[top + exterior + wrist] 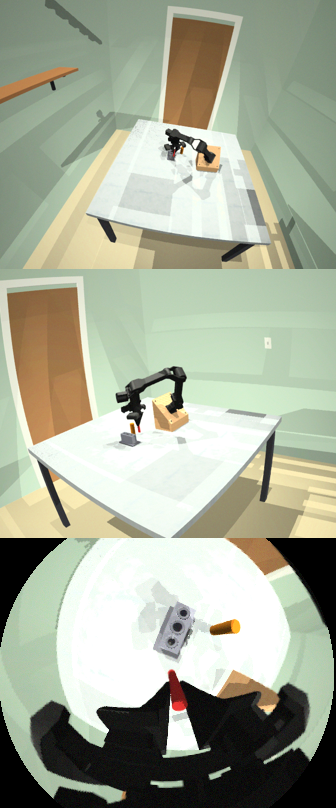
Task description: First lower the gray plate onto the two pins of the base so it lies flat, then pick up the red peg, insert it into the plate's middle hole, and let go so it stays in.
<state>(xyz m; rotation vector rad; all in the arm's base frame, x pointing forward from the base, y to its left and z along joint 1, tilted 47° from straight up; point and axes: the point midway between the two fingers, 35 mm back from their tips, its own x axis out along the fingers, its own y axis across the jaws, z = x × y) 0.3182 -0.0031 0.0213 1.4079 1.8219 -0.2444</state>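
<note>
Now: the gray plate 2 cm ahead of my gripper tip, 8 cm to the right of it and 7 cm below it. Round my gripper tip: orange peg 7 cm behind, 14 cm to the right, 8 cm below; red peg right at my gripper tip; base 2 cm ahead, 8 cm to the right, 11 cm below.
</note>
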